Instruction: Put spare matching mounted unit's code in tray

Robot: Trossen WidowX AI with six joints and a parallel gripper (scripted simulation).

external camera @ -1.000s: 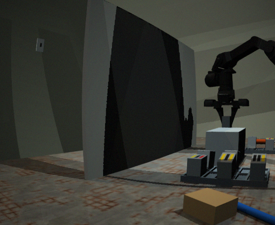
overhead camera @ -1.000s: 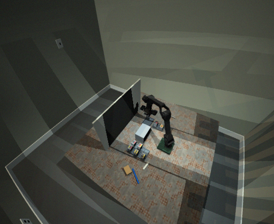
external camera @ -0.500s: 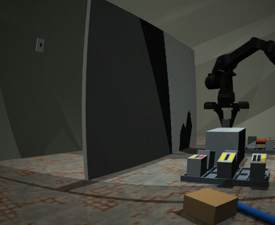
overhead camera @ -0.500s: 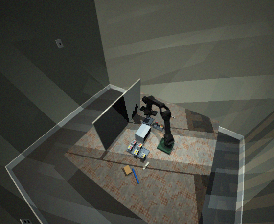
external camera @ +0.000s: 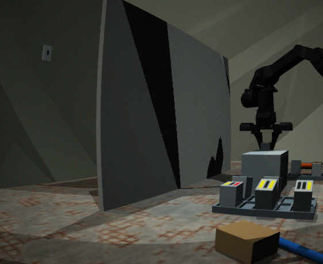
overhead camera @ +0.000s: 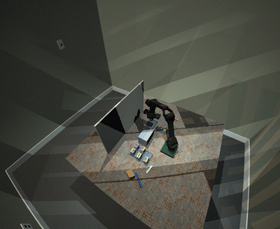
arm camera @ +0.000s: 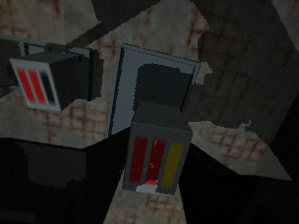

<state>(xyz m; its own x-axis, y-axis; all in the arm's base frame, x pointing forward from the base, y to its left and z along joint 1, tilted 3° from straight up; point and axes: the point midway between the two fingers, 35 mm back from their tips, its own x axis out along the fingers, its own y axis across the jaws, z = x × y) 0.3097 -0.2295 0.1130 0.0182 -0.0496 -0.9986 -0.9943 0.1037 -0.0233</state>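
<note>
Now: gripper tip 1 cm past the flat tray, 1 cm to the right of it and 8 cm above it. Round my gripper tip: tall grey panel: 21 cm ahead, 19 cm to the left, 14 cm above; small rack: 14 cm behind, 4 cm to the left, 7 cm below; grey mounted unit: 2 cm behind, 22 cm to the left, 3 cm below.
</note>
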